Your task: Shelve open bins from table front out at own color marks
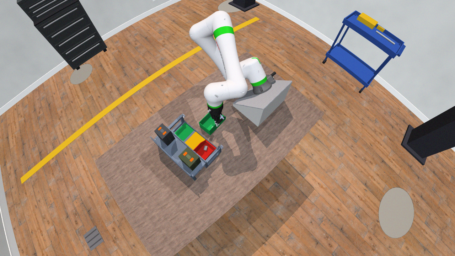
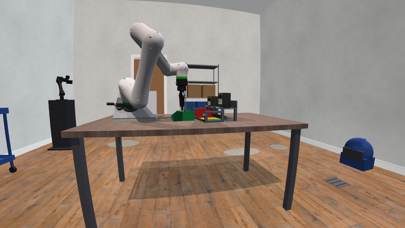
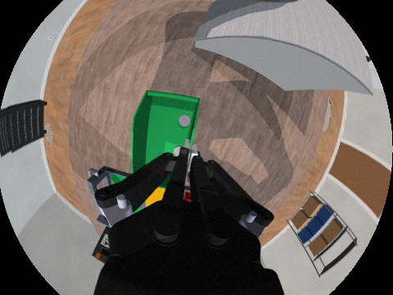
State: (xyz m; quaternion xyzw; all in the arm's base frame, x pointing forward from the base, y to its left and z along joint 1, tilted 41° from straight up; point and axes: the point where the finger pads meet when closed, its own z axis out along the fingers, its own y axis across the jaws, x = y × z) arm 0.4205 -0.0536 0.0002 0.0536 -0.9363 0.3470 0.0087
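Right now my hand is 50 mm to the left of the green bin and 40 mm above it. Also, from my hand: red bin 210 mm ahead, 90 mm to the left, 30 mm below.
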